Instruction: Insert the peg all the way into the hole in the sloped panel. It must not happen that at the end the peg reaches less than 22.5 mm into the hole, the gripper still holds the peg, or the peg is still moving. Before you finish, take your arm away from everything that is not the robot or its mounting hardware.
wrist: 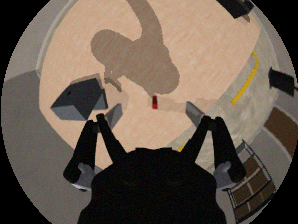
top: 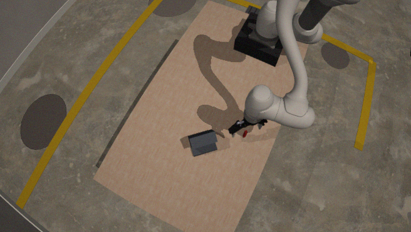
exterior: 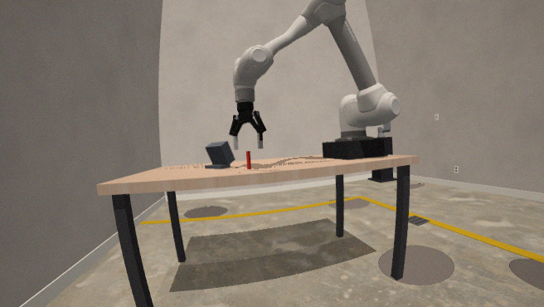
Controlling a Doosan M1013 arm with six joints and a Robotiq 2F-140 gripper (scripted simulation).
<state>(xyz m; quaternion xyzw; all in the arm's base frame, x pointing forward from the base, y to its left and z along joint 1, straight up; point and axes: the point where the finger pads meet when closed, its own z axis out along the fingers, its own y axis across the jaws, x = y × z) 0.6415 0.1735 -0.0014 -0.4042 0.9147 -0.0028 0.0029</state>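
The red peg is 60 mm below my hand.
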